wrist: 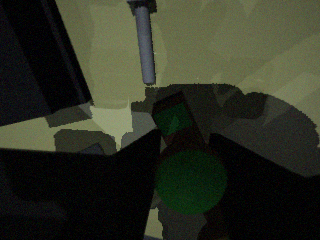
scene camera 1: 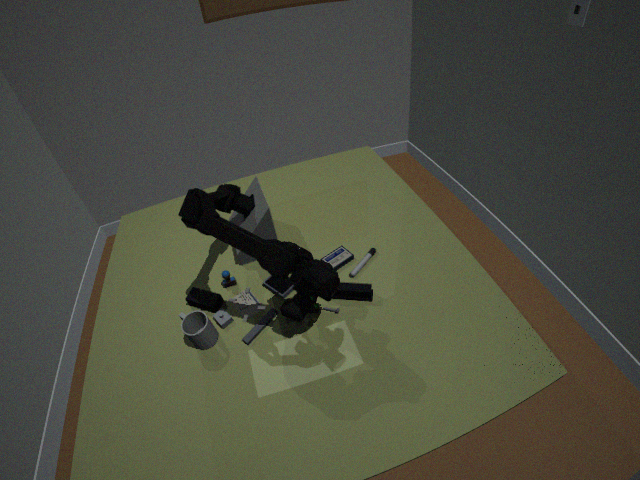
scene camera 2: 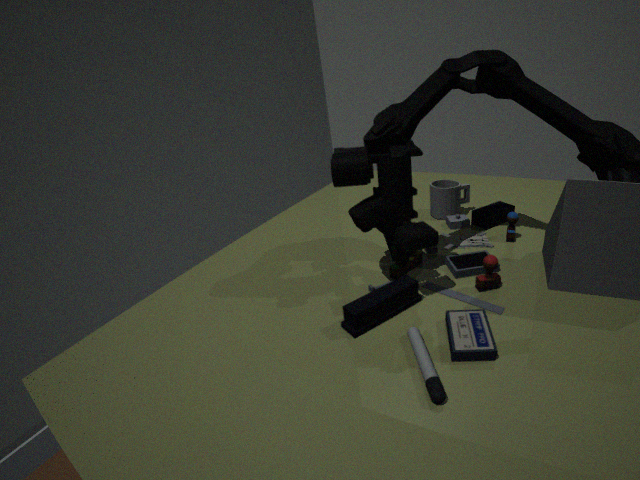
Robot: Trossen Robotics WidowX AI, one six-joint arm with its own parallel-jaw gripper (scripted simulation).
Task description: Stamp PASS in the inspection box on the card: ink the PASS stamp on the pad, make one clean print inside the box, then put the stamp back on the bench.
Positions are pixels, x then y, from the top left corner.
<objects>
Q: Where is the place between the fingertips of my gripper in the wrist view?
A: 184, 139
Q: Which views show the mug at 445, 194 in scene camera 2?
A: Scene camera 1 and scene camera 2 only.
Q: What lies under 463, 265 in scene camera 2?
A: A dark ink pad.
</objects>
